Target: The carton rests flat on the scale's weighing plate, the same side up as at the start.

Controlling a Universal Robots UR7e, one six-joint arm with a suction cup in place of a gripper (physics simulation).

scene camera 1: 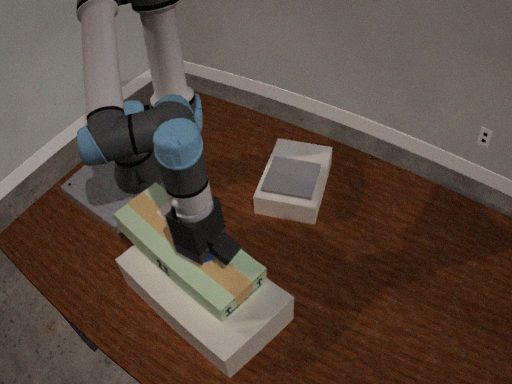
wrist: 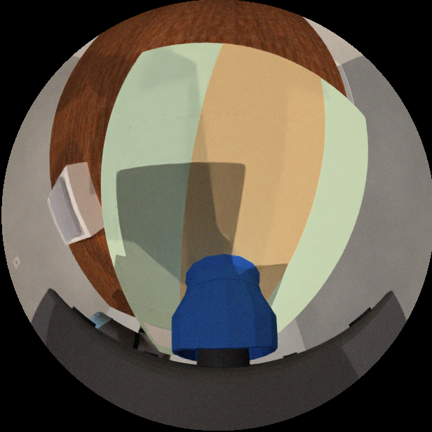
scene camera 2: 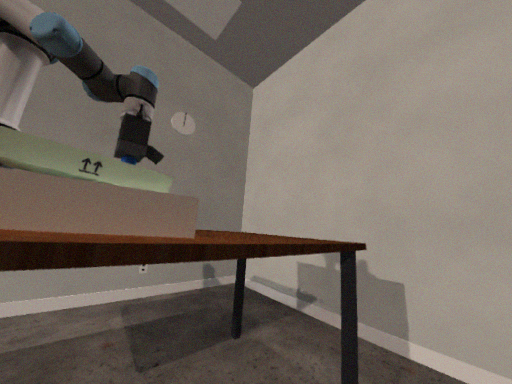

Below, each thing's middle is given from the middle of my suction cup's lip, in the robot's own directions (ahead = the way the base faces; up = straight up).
My suction cup is 20 mm past the white scale (scene camera 1: 292, 185), 400 mm to the right of it and 140 mm above it.
